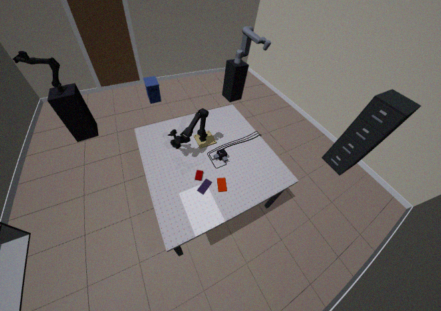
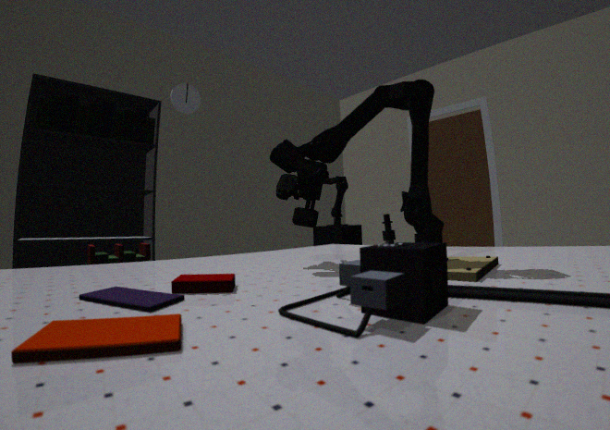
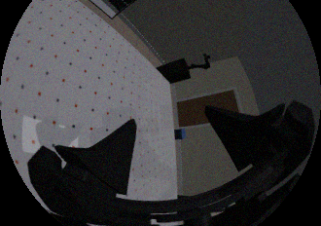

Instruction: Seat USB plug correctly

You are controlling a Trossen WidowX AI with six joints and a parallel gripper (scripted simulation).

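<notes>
The USB plug is 320 mm ahead of my gripper tip, 390 mm to the left of it and 60 mm below it. From my gripper tip the other things lie so: red block (410 mm ahead, 120 mm to the left, 140 mm below); then orange tile (590 mm ahead, 250 mm to the left, 150 mm below); then purple tile (530 mm ahead, 110 mm to the left, 150 mm below).
</notes>
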